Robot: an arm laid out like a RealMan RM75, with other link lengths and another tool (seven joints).
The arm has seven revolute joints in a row. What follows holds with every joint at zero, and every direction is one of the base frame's.
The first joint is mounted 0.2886 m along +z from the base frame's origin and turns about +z.
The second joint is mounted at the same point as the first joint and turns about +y.
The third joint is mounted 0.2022 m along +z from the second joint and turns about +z.
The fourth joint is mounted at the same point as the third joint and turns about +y.
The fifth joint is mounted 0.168 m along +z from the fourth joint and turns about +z.
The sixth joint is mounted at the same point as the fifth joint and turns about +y.
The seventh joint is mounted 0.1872 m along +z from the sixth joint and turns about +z.
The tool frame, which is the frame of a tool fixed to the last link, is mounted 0.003 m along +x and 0.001 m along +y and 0.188 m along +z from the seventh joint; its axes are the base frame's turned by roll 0, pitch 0.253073 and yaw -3.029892 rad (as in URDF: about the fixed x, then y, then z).
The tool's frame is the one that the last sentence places.
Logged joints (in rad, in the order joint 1, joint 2, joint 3, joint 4, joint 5, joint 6, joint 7), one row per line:
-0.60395 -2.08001 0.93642 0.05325 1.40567 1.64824 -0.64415
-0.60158 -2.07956 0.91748 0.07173 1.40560 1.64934 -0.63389
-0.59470 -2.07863 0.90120 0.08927 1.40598 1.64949 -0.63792
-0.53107 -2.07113 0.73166 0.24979 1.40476 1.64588 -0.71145
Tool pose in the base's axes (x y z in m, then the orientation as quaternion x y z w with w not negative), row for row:
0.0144 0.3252 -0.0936 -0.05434 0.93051 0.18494 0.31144
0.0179 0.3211 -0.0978 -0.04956 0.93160 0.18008 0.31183
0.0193 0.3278 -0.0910 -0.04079 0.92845 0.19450 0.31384
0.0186 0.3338 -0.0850 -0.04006 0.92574 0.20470 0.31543
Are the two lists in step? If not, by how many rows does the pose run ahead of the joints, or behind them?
The pose runs 1 row behind the joints: the pose in row i belongs to the joints in row i - 1.
